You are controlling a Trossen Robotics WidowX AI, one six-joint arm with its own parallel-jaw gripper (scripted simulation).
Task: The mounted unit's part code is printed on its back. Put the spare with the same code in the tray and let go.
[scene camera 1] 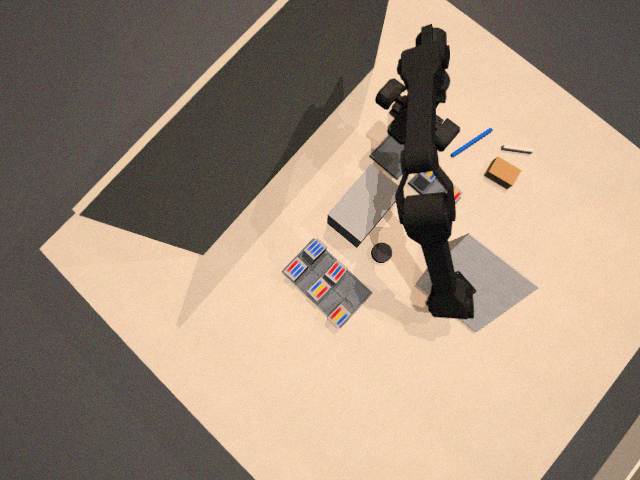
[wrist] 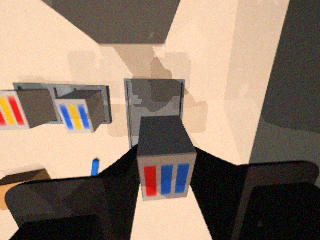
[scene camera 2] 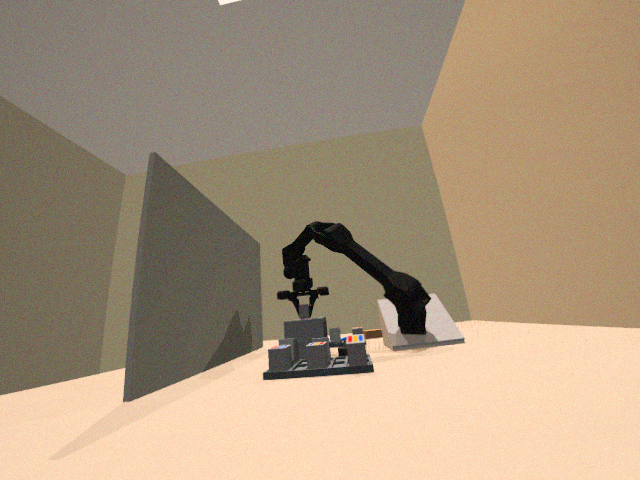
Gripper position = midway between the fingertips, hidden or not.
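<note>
My gripper is holding a grey spare block, and you can see the gripper in scene camera 1 (scene camera 1: 407, 132), in the wrist view (wrist: 160, 145) and in scene camera 2 (scene camera 2: 305, 317). There's a grey tray too, showing in scene camera 1 (scene camera 1: 387, 154) and in the wrist view (wrist: 143, 97), and a grey mounted unit that I see in scene camera 1 (scene camera 1: 355, 215) and in scene camera 2 (scene camera 2: 304, 330). I can also see a brown cardboard box (scene camera 1: 501, 172), and there's a grey wall panel (scene camera 1: 184, 182) as well.
</note>
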